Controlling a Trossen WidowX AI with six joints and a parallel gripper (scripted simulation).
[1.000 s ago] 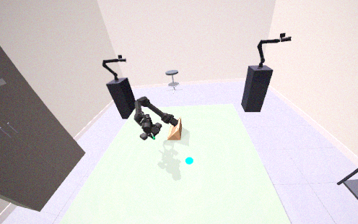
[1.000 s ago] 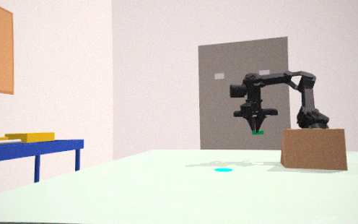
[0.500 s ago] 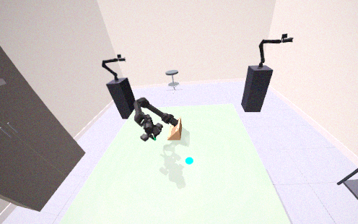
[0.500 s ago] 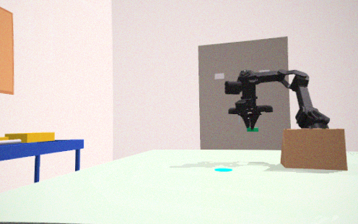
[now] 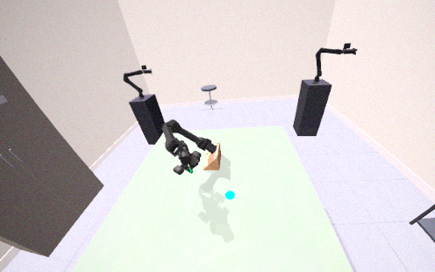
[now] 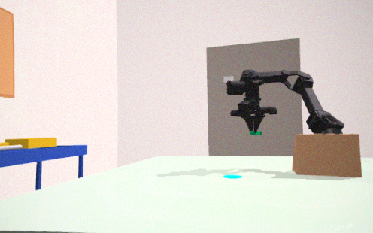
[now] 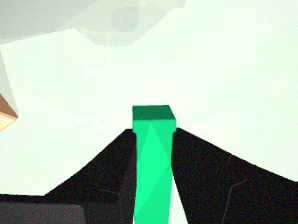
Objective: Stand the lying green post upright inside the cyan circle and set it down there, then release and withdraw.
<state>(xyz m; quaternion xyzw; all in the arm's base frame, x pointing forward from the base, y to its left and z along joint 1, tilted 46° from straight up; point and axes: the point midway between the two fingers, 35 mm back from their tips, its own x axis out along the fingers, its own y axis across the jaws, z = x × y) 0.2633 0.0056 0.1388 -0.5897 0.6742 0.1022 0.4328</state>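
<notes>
Now: the cyan circle 6 cm ahead of my gripper tip, 24 cm to the left of it and 14 cm below it. Also, from my gripper tip: green post (1 cm behind, 2 cm to the right).
</notes>
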